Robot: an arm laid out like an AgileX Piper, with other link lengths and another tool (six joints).
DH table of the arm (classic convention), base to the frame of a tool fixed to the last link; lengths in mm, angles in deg. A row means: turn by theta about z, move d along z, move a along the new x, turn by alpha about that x. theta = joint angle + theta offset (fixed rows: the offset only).
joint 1: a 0, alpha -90, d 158.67, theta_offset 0
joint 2: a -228.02, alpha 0, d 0, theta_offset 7.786
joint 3: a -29.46, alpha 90, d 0, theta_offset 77.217
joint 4: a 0, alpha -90, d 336, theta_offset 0
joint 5: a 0, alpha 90, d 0, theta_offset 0
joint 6: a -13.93, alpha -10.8, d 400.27, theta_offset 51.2
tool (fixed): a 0, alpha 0, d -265.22, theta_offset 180
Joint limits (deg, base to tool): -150..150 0..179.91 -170..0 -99.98..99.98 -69.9..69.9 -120..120
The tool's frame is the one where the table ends.
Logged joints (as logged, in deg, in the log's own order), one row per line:
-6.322, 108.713, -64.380, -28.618, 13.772, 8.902
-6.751, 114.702, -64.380, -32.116, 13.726, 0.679
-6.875, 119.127, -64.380, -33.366, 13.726, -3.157
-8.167, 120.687, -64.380, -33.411, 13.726, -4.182
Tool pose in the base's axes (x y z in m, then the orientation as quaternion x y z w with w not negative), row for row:
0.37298, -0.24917, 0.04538, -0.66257, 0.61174, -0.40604, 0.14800
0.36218, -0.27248, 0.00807, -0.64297, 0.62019, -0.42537, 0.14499
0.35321, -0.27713, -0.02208, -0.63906, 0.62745, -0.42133, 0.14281
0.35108, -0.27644, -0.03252, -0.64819, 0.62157, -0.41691, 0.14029
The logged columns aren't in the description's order. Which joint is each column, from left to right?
Columns, left to right: joint 4, joint 2, joint 3, joint 1, joint 6, joint 5.
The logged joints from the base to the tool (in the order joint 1, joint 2, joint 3, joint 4, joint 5, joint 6), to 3 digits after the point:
-28.618, 108.713, -64.380, -6.322, 8.902, 13.772
-32.116, 114.702, -64.380, -6.751, 0.679, 13.726
-33.366, 119.127, -64.380, -6.875, -3.157, 13.726
-33.411, 120.687, -64.380, -8.167, -4.182, 13.726

